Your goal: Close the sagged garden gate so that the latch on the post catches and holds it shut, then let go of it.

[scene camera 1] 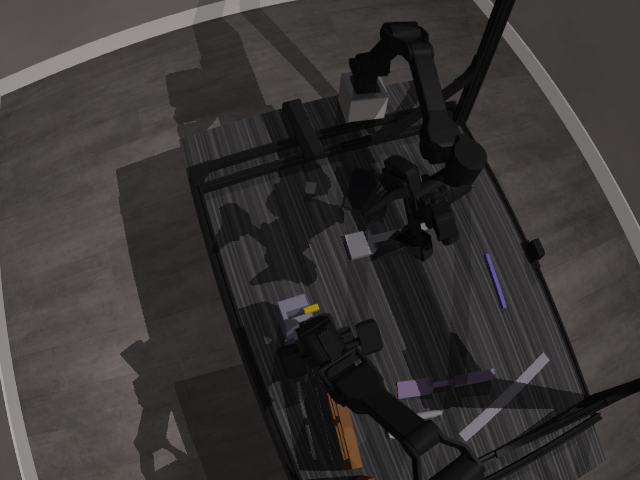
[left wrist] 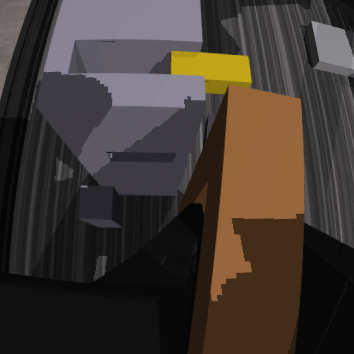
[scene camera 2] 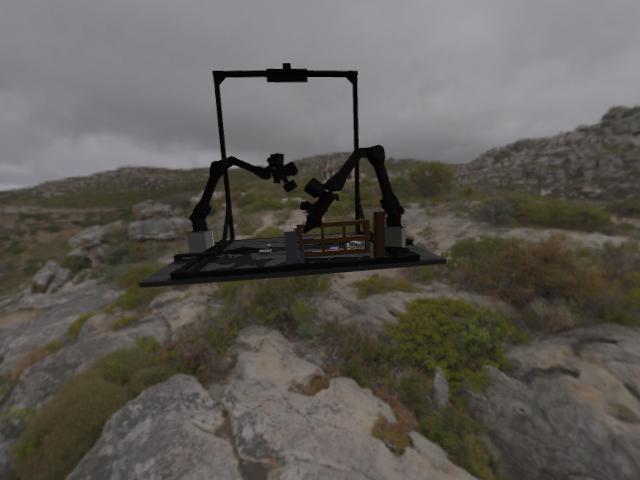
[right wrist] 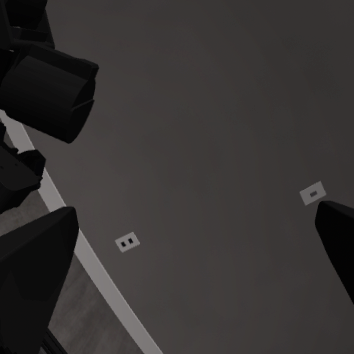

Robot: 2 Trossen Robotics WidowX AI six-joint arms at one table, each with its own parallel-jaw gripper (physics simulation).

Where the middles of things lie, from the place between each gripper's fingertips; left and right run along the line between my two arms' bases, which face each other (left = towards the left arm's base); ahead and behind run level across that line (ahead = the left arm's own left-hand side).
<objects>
Right now the yellow latch [left wrist: 219, 70] is 5 cm to the right of my left hand, 2 cm ahead of it and 1 cm below it. From my left hand the other things lie so: brown wooden gate [scene camera 1: 341, 416] (12 cm to the left, 3 cm below, 1 cm behind); grey latch post [scene camera 1: 290, 311] (5 cm below, 5 cm ahead, 3 cm to the right); grey block on a stem [scene camera 1: 360, 244] (24 cm to the right, 18 cm behind, 12 cm below).
Now: right hand 280 mm above the yellow latch, 80 mm short of it and 30 mm to the right of it. From my right hand the other things lie so: brown wooden gate (300 mm below, 200 mm to the left, 50 mm ahead); then grey latch post (320 mm below, 110 mm ahead, 40 mm to the left); then grey block on a stem (390 mm below, 170 mm to the right, 120 mm behind).
</objects>
